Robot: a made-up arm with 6 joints. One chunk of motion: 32 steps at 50 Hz.
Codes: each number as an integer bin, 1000 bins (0 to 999) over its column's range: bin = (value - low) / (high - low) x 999, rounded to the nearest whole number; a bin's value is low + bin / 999 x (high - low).
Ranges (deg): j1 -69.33..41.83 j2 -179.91..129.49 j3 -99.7..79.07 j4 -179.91..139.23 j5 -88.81..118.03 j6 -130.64..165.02
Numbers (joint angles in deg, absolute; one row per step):
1: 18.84 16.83 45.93 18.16 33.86 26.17
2: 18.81 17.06 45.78 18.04 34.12 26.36
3: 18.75 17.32 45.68 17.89 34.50 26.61
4: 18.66 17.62 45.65 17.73 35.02 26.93
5: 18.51 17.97 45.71 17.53 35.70 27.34
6: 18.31 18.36 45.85 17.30 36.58 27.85
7: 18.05 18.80 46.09 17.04 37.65 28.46
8: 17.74 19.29 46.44 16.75 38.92 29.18
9: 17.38 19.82 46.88 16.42 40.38 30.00
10: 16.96 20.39 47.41 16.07 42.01 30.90
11: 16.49 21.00 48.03 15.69 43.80 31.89
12: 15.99 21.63 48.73 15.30 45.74 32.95
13: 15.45 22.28 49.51 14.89 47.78 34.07
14: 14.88 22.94 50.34 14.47 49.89 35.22
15: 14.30 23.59 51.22 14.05 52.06 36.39
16: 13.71 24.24 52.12 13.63 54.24 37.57
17: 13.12 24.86 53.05 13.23 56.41 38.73
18: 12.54 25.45 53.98 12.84 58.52 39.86
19: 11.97 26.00 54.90 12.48 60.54 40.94
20: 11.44 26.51 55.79 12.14 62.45 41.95
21: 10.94 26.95 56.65 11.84 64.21 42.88
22: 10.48 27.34 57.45 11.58 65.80 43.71
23: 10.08 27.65 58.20 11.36 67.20 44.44
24: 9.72 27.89 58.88 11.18 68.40 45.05
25: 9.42 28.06 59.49 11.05 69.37 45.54
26: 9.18 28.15 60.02 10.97 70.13 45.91
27: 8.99 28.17 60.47 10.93 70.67 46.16
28: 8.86 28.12 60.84 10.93 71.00 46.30
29: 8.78 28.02 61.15 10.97 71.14 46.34
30: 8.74 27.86 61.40 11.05 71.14 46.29
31: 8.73 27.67 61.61 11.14 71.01 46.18
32: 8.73 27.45 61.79 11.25 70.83 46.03
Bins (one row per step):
1: 792 635 814 620 592 530
2: 792 636 813 620 594 530
3: 792 637 812 619 596 531
4: 791 638 812 619 598 532
5: 789 639 813 618 601 534
6: 788 640 813 617 606 536
7: 785 642 815 617 611 538
8: 783 643 817 616 617 540
9: 779 645 819 615 624 543
10: 775 647 822 613 632 546
11: 771 649 826 612 640 549
12: 767 651 829 611 650 553
13: 762 653 834 610 660 557
14: 757 655 838 608 670 560
15: 752 657 843 607 680 564
16: 746 659 848 606 691 568
17: 741 661 854 605 701 572
18: 736 663 859 603 712 576
19: 731 665 864 602 721 580
20: 726 666 869 601 731 583
21: 721 668 874 600 739 586
22: 717 669 878 599 747 589
23: 714 670 882 599 754 592
24: 710 671 886 598 759 594
25: 708 671 890 598 764 595
26: 706 672 893 598 768 597
27: 704 672 895 597 770 597
28: 703 672 897 597 772 598
29: 702 671 899 598 773 598
30: 702 671 900 598 773 598
31: 702 670 901 598 772 597
32: 702 670 902 598 771 597

